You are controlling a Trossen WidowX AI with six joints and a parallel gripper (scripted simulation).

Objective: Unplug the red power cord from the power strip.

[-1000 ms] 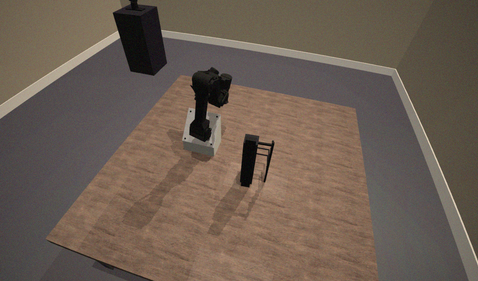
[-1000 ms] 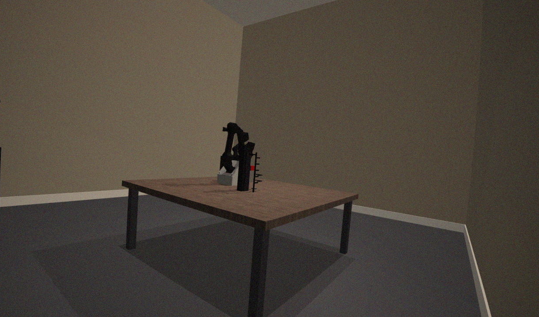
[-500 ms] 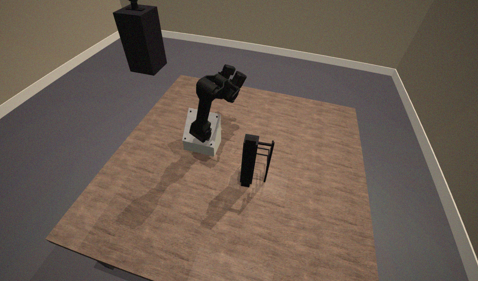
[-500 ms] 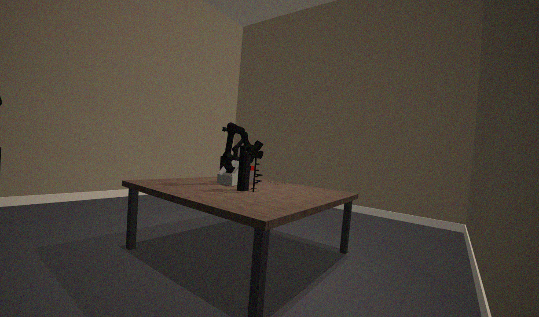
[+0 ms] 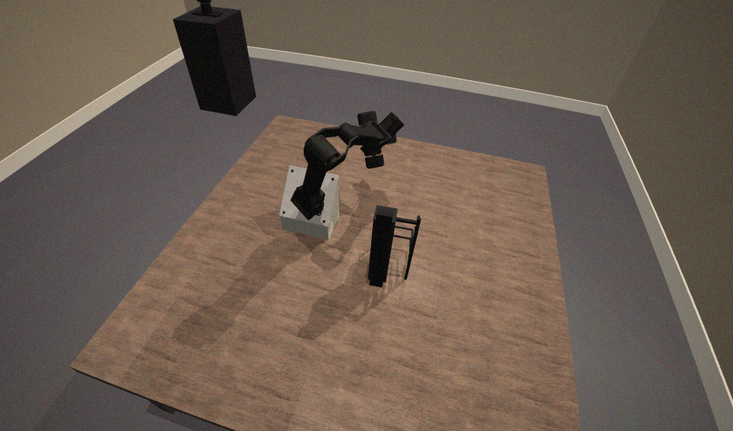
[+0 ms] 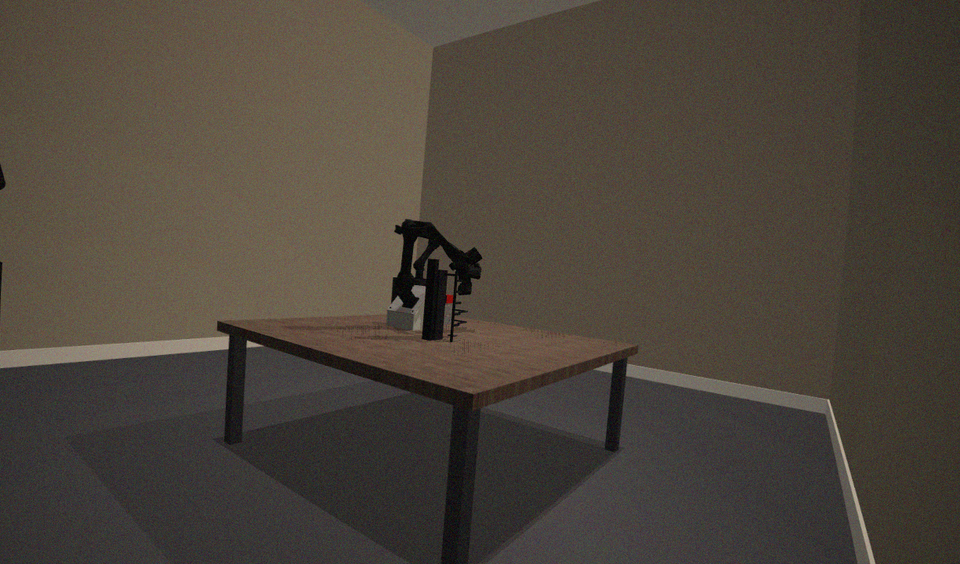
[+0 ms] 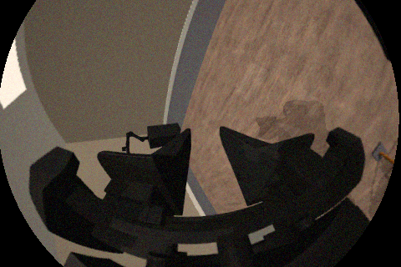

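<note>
My gripper tip is now 15 cm short of the red plug, 35 cm to the left of it and 4 cm above it.
</note>
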